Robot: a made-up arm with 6 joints.
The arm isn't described. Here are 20 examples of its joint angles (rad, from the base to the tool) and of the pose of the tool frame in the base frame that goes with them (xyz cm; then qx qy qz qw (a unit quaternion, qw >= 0)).
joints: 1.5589 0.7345 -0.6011 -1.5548 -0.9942 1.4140
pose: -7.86 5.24 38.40 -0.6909 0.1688 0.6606 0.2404
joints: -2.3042 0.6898 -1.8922 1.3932 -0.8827 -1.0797
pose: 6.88 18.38 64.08 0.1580 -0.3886 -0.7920 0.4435
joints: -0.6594 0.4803 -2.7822 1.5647 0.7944 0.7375
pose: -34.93 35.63 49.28 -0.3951 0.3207 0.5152 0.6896
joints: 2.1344 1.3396 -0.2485 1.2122 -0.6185 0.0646
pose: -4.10 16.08 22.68 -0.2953 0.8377 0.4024 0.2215
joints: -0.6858 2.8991 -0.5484 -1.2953 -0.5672 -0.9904
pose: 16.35 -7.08 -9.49 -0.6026 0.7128 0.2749 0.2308
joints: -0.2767 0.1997 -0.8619 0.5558 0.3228 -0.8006
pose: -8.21 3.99 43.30 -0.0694 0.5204 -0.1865 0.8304
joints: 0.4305 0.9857 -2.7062 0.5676 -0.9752 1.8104
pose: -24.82 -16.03 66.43 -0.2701 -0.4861 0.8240 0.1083
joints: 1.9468 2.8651 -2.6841 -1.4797 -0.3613 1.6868
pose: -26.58 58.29 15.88 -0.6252 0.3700 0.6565 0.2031
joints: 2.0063 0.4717 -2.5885 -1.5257 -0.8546 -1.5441
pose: 12.94 -44.69 52.23 0.4948 0.0246 -0.5467 0.6751
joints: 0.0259 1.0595 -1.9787 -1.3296 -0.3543 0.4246
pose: 1.61 3.22 70.43 -0.2518 0.1351 -0.3642 0.8864
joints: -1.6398 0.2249 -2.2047 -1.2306 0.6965 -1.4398
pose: -2.60 45.49 49.20 -0.3307 -0.0489 0.8269 0.4522
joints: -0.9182 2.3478 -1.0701 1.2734 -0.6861 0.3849
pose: 20.26 -35.93 6.89 0.8871 0.1943 -0.1950 0.3704
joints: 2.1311 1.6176 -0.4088 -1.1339 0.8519 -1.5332
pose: -3.68 18.03 19.40 0.6880 0.6264 0.3605 0.0654
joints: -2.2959 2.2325 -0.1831 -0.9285 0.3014 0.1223
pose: -10.07 -7.95 6.94 -0.6283 -0.7160 -0.2781 0.1234
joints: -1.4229 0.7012 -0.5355 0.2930 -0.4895 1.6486
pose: -0.12 -7.91 40.65 0.5462 -0.1089 0.1629 0.8144
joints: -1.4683 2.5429 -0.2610 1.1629 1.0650 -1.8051
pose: 8.97 -12.89 6.41 0.4353 0.6370 0.6155 0.1610
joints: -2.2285 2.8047 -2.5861 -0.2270 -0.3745 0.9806
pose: -38.47 -51.08 19.78 0.6151 0.0769 -0.5039 0.6015
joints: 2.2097 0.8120 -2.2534 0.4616 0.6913 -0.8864
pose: 6.75 -13.61 67.97 -0.3506 -0.0650 0.7294 0.5838
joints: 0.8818 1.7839 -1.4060 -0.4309 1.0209 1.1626
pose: 25.14 25.21 30.69 0.0492 0.9714 0.0059 0.2324
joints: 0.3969 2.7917 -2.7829 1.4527 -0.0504 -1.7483
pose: 59.03 24.24 23.37 -0.2123 0.6425 0.0203 0.7360
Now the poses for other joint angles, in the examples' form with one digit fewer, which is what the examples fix.
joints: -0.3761 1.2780 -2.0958 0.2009 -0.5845 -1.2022
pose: 6.6 -3.7 72.7 0.038 0.061 -0.648 0.758
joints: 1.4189 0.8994 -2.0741 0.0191 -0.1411 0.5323
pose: -1.6 -10.7 71.4 -0.034 0.077 0.830 0.551
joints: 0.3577 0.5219 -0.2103 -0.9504 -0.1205 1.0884
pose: 3.6 2.3 28.0 -0.114 0.751 0.197 0.620
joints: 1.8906 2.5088 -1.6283 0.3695 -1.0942 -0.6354
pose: -14.4 53.0 16.2 -0.501 0.350 0.441 0.658
